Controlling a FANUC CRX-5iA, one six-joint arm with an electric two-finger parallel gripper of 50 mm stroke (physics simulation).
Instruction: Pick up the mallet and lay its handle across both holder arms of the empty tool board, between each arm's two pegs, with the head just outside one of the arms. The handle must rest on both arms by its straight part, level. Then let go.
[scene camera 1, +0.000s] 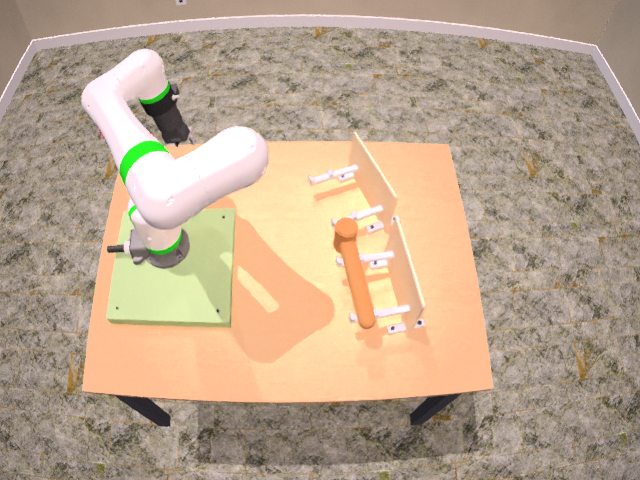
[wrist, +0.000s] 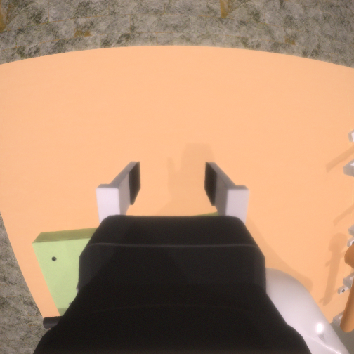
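The orange mallet (scene camera 1: 357, 281) (wrist: 350, 305) lies with its handle across both white holder arms (scene camera 1: 383, 255) (scene camera 1: 393, 311) of the front tool board (scene camera 1: 405, 273). Its head (scene camera 1: 346, 227) is at the back end, beyond that board's rear arm and close to the front arm (scene camera 1: 369, 212) of the rear board. The rear tool board (scene camera 1: 373, 178) holds no tool; its other arm (scene camera 1: 330, 176) reaches left. My gripper (scene camera 1: 186, 141) (wrist: 172, 174) is open and empty, high over the table's back left, far from the mallet. Parts of the boards' arms show at the wrist view's right edge.
The green base plate (scene camera 1: 206, 284) (wrist: 52, 272) carries the robot's base on the left of the wooden table (scene camera 1: 289, 377) (wrist: 125, 100). The arm's white elbow (scene camera 1: 242, 155) extends right above the table. The two boards stand upright in a row on the right.
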